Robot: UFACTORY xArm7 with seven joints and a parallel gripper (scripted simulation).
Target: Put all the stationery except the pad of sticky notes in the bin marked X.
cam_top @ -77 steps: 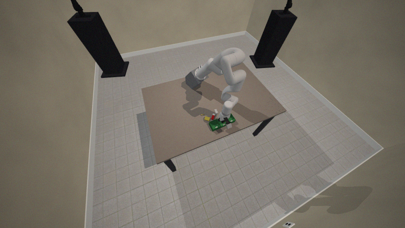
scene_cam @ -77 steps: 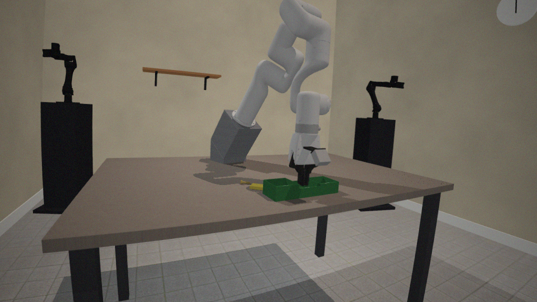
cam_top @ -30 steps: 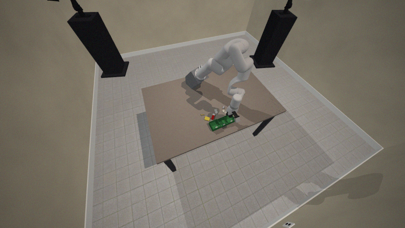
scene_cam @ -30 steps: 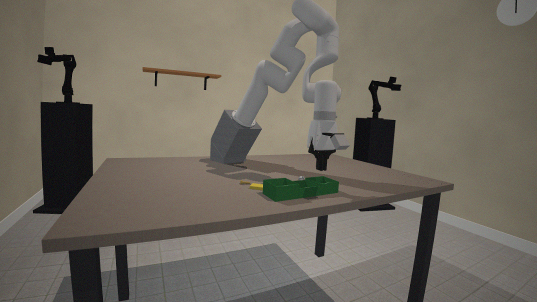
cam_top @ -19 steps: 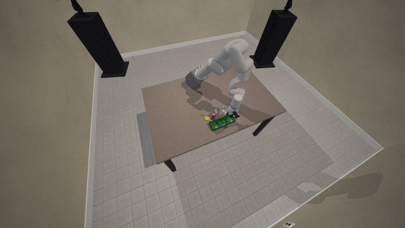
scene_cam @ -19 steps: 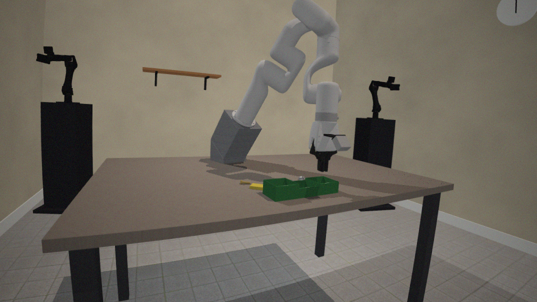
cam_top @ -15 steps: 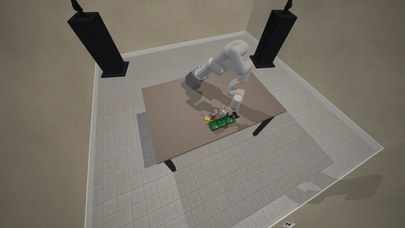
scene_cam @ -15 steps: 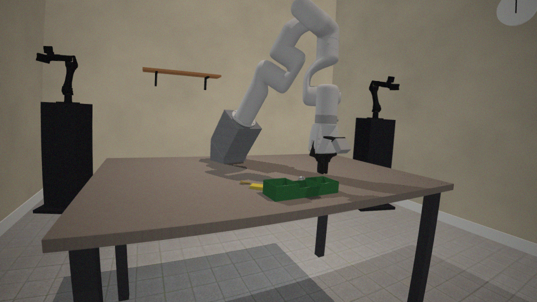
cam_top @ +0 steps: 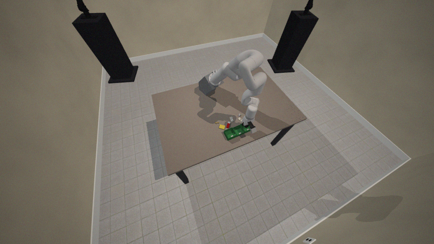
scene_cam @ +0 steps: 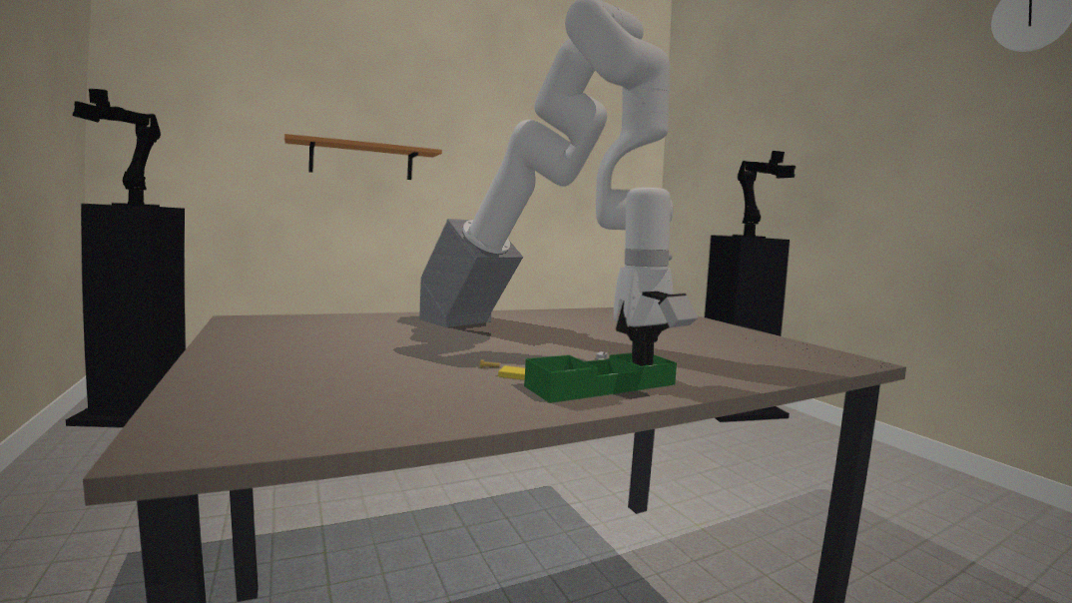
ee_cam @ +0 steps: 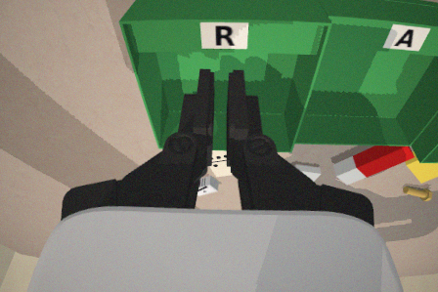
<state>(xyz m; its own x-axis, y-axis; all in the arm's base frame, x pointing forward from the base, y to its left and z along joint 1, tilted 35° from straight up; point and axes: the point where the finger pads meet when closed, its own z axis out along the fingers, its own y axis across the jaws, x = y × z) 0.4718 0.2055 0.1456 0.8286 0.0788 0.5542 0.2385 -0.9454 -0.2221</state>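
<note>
Now: the grey pencil sharpener 15 cm behind my hand, 2 cm to the right of it and 4 cm below it. From my hand the other things lie so: green bin row (3 cm ahead, 8 cm to the right, 3 cm below); then yellow sticky-note pad (3 cm behind, 22 cm to the right, 4 cm below); then red eraser (6 cm behind, 15 cm to the right, 4 cm below).
</note>
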